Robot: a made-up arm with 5 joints. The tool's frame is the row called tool. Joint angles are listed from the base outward.
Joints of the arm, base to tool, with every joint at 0 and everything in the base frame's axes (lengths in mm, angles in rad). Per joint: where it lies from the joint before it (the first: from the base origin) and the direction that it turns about. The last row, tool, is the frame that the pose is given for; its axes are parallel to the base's.
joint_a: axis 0 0 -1 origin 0 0 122
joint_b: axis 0 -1 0 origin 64 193 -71
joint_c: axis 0 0 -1 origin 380 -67 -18
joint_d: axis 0 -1 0 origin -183 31 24
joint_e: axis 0 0 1 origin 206 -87 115
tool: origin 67 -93 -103
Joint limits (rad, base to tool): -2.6..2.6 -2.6..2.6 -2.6..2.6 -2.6..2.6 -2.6..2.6
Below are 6 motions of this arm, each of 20 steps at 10 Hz.
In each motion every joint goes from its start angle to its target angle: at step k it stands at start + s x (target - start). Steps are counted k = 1, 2, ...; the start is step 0. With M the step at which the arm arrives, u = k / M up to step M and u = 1 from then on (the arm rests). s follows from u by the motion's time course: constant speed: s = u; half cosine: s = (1 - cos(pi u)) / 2; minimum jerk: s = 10 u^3 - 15 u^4 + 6 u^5.
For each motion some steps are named. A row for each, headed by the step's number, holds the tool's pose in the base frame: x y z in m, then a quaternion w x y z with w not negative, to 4 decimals.
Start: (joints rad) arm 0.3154 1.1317 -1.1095 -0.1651 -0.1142
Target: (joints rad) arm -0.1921 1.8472 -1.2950 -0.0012 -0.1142
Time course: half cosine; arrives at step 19
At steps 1, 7, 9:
1: 0.3430 0.0219 0.5433 0.8229 -0.3569 -0.3637 0.2513
7: 0.2194 0.1023 0.5886 0.7323 -0.3790 -0.4725 0.3112
9: 0.1421 0.1309 0.6011 0.6767 -0.3852 -0.5293 0.3370

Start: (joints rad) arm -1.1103 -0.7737 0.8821 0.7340 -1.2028
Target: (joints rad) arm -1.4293 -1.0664 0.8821 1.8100 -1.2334
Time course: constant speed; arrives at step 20
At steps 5, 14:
5: -0.0038 0.3124 -0.0028 0.8989 -0.0577 -0.3433 -0.2661
14: -0.1037 0.3017 0.0113 0.8816 0.1020 -0.4512 -0.0935

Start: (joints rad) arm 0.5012 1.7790 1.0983 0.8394 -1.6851
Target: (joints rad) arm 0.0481 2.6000 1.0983 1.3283 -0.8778
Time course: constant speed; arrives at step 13
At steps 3, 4, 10, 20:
3: -0.0394 0.2092 0.2006 0.3155 -0.6603 0.5893 0.3425
4: -0.0585 0.2109 0.1814 0.3226 -0.6590 0.5984 0.3218
10: -0.1419 0.2015 0.0501 0.4145 -0.6281 0.6143 0.2372
20: -0.1591 0.1933 -0.0205 0.4801 -0.6012 0.5961 0.2297

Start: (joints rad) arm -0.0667 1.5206 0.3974 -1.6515 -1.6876
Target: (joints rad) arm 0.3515 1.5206 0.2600 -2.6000 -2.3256
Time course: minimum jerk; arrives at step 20
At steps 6, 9, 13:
6: 0.1668 0.1031 0.2078 0.6206 0.0070 0.2323 -0.7489
9: 0.1670 0.1020 0.1959 0.5243 -0.1002 0.2846 -0.7963
13: 0.1671 0.1009 0.1803 0.3644 -0.2593 0.3462 -0.8247

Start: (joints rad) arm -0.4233 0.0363 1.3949 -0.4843 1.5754
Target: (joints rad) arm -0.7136 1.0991 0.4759 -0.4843 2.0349
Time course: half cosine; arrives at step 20
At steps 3, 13, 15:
3: 0.4205 0.2482 -0.0313 0.9105 0.2317 0.0293 0.3413
13: 0.3002 0.3608 0.3025 0.5427 0.0822 -0.2489 0.7980
15: 0.2466 0.3580 0.3535 0.4511 0.0258 -0.2918 0.8430

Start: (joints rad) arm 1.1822 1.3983 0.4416 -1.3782 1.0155
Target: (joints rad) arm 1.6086 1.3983 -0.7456 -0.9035 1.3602
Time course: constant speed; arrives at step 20
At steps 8, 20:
8: 0.1763 -0.3714 0.3253 0.9899 -0.1045 -0.0175 -0.0944
20: 0.1178 -0.3649 0.4060 0.9144 -0.2559 0.3117 0.0355

